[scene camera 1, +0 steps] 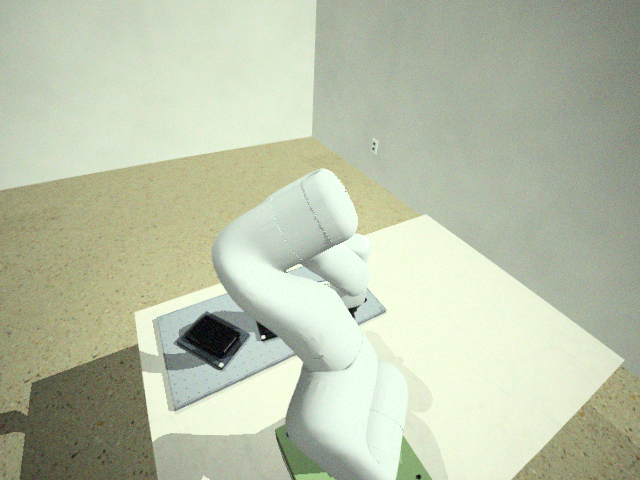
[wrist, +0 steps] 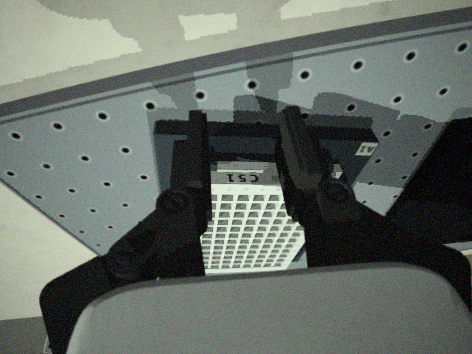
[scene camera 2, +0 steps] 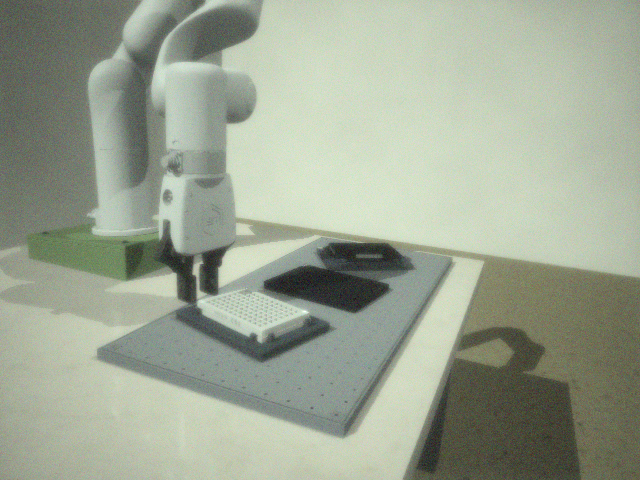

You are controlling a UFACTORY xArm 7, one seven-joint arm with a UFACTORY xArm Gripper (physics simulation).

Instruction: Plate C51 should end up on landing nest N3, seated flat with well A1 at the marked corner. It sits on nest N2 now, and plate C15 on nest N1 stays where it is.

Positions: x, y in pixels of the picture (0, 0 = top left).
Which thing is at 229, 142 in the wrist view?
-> A dark nest.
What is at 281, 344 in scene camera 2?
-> A dark nest.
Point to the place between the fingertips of the gripper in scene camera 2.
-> At 198, 297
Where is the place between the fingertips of the gripper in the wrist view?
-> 242, 132
